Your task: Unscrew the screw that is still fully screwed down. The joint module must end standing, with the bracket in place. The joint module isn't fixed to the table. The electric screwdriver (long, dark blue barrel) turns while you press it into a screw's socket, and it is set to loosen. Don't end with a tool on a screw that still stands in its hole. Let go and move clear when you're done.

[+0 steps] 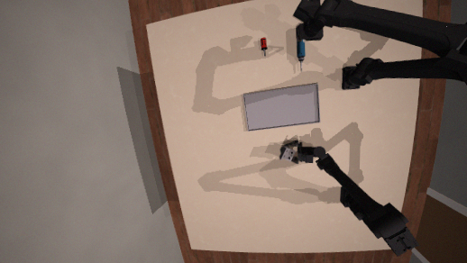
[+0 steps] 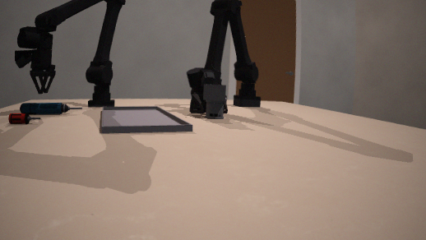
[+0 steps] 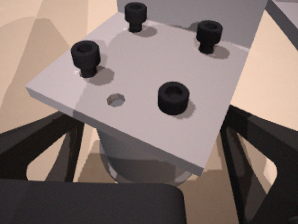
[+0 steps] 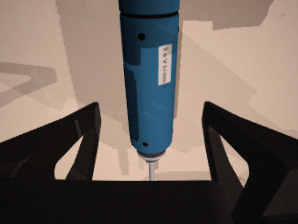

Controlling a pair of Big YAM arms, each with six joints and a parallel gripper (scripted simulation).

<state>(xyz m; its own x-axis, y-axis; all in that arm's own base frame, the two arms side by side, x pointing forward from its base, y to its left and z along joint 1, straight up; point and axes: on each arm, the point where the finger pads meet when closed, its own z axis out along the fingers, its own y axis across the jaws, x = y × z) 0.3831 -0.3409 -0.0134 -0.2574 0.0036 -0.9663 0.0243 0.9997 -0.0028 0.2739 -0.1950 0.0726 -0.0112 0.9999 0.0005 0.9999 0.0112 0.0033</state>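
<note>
Right now the grey joint module is 10 mm above my left hand. From my left hand the other things lie so: grey bracket (50 mm above); then screwdriver bit (470 mm to the right, 120 mm behind); then shallow grey tray (260 mm to the right, 20 mm below, 10 mm ahead).
</note>
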